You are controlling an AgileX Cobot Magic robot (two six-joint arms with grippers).
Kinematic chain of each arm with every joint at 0, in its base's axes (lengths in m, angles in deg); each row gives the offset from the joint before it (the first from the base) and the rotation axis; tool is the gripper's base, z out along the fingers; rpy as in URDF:
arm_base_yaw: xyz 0 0 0.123 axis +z
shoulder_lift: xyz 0 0 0 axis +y
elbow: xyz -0.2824 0 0.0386 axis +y
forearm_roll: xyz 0.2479 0 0.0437 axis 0.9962 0 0.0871
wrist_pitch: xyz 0 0 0 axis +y
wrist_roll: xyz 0.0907 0 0.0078 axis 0.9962 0 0.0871
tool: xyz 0 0 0 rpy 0 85 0
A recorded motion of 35 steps. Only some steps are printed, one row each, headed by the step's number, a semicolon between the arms.
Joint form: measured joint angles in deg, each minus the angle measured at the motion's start. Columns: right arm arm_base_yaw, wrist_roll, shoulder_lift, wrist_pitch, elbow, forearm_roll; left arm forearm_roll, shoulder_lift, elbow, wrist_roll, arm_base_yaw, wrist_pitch.
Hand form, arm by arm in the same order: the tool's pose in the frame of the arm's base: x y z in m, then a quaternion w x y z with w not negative. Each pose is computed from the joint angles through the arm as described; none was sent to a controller.
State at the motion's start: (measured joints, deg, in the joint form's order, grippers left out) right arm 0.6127 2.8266 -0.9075 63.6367 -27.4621 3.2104; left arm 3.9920 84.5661 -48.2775 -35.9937 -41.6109 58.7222
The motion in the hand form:
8: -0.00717 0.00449 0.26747 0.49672 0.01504 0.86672 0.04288; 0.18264 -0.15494 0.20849 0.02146 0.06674 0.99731 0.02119
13: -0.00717 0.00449 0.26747 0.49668 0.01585 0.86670 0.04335; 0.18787 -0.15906 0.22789 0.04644 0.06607 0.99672 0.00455
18: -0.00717 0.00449 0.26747 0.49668 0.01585 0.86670 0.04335; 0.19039 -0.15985 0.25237 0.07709 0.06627 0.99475 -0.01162
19: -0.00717 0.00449 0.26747 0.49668 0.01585 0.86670 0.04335; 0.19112 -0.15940 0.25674 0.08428 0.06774 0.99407 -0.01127
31: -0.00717 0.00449 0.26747 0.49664 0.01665 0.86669 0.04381; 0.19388 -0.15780 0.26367 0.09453 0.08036 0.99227 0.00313
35: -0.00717 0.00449 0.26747 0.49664 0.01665 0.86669 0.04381; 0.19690 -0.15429 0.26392 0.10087 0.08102 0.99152 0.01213
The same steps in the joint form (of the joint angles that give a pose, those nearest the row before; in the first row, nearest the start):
8: 0.00 0.00 0.00 0.00 0.00 0.00; 0.00 0.00 -0.78 0.00 0.00 0.37
13: 0.00 0.11 0.00 0.00 0.00 0.00; 0.23 -1.39 -4.09 0.00 0.00 1.64
18: 0.00 0.11 0.00 0.00 0.00 0.00; 0.93 -3.70 -7.48 0.00 0.00 3.43
19: 0.00 0.11 0.00 0.00 0.00 0.00; 1.50 -4.07 -8.09 0.00 0.00 3.80
31: 0.00 0.22 0.00 0.00 0.00 0.00; 3.55 -4.19 -9.53 0.84 0.00 5.42
35: 0.00 0.22 0.00 0.00 0.00 0.00; 4.84 -4.19 -9.53 1.09 0.64 5.42

